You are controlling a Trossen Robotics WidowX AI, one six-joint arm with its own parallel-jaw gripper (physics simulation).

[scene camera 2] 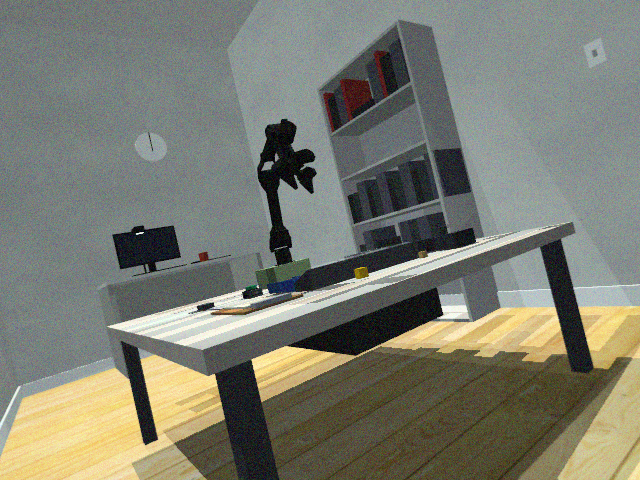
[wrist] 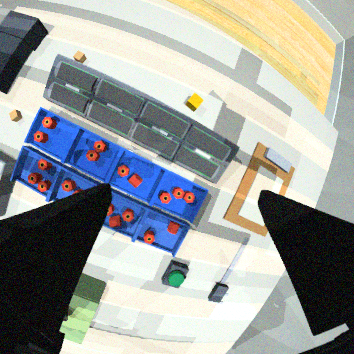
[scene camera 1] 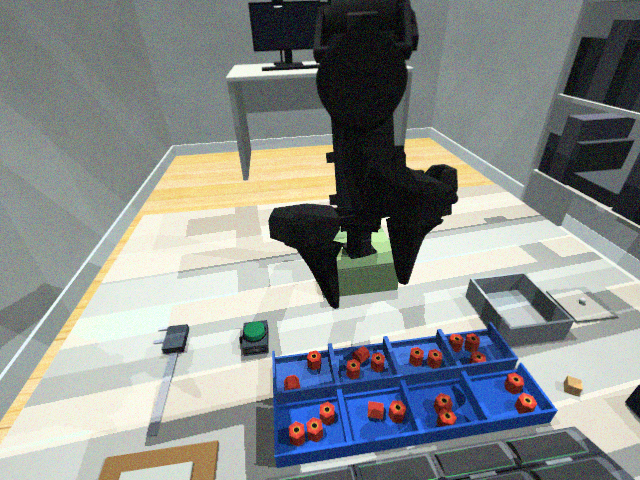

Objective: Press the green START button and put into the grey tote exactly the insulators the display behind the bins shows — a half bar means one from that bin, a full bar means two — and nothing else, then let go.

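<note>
The green START button sits on a dark housing near the blue bins. Red hexagonal insulators lie in both rows of bins, some upright, some tipped. The display has dark cells with thin green outlines and small pale streaks; I cannot read any half or full bars. The grey tote stands beyond the bins' right end; its visible floor is bare. My gripper is open and empty, high above the table. Its left finger hides part of the bins in the wrist view.
A green block stands at the arm's base. A caliper-like tool lies beside the button. An orange-brown frame, wooden cubes, a yellow cube and a black box are around.
</note>
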